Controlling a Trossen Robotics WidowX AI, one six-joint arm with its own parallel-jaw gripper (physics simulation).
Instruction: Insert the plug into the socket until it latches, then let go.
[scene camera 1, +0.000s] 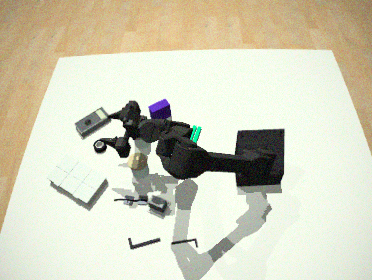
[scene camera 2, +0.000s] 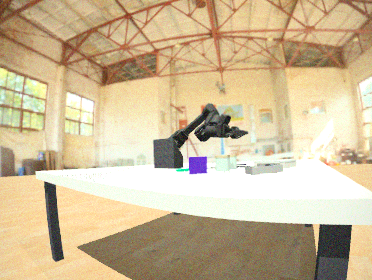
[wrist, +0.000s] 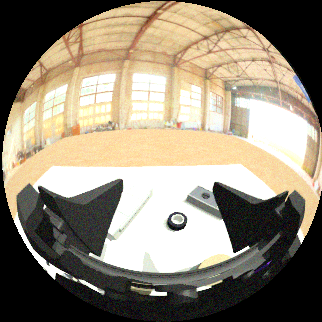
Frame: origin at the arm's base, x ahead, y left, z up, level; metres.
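Seen in the pictures: gripper, fingertip midpoint: (scene camera 1: 103, 128) (scene camera 2: 244, 132) (wrist: 169, 185); arm's base, link origin: (scene camera 1: 257, 157) (scene camera 2: 170, 149).
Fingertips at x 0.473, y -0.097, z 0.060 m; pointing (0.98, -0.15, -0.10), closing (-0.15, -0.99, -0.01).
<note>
Pixels of each thing's top centre, then the offset from my fingertips to it.
- dark grey block, top centre: (scene camera 1: 155, 200) dx -0.155, dy +0.194, dz -0.126 m
- grey meter, top centre: (wrist: 210, 196) (scene camera 2: 263, 164) (scene camera 1: 91, 119) dx +0.106, dy -0.157, dz -0.141 m
- black roll, top centre: (wrist: 177, 218) (scene camera 1: 99, 144) dx +0.062, dy -0.044, dz -0.152 m
- white tiled panel, top centre: (wrist: 118, 198) (scene camera 1: 75, 177) (scene camera 2: 274, 159) dx +0.124, dy +0.097, dz -0.136 m
- purple box, top centre: (scene camera 1: 159, 105) (scene camera 2: 197, 156) dx -0.159, dy -0.172, dz -0.103 m
Small dark grey plug parts (scene camera 1: 142, 200) with a thin black cable lie on the table in scene camera 1, below the round tan-lidded jar. A dark grey block (scene camera 1: 158, 203), which looks like the socket, lies just to their right, roughly in line. Whether plug and socket touch is too small to tell. My gripper (scene camera 1: 106, 131) (scene camera 2: 244, 133) (wrist: 169, 185) is open and empty, raised above the table. In scene camera 1 it is up and left of the plug parts. I cannot make out plug or socket in the wrist view.
A grey meter (scene camera 1: 89, 123) (scene camera 2: 264, 169) (wrist: 200, 197), a black roll (scene camera 1: 100, 145) (wrist: 177, 228), a tan-lidded jar (scene camera 1: 137, 161) (wrist: 215, 262) and a white tiled panel (scene camera 1: 78, 180) stand around. Also a purple box (scene camera 1: 160, 109) (scene camera 2: 198, 165), green sticks (scene camera 1: 193, 133) and hex keys (scene camera 1: 145, 244) (scene camera 1: 185, 242).
</note>
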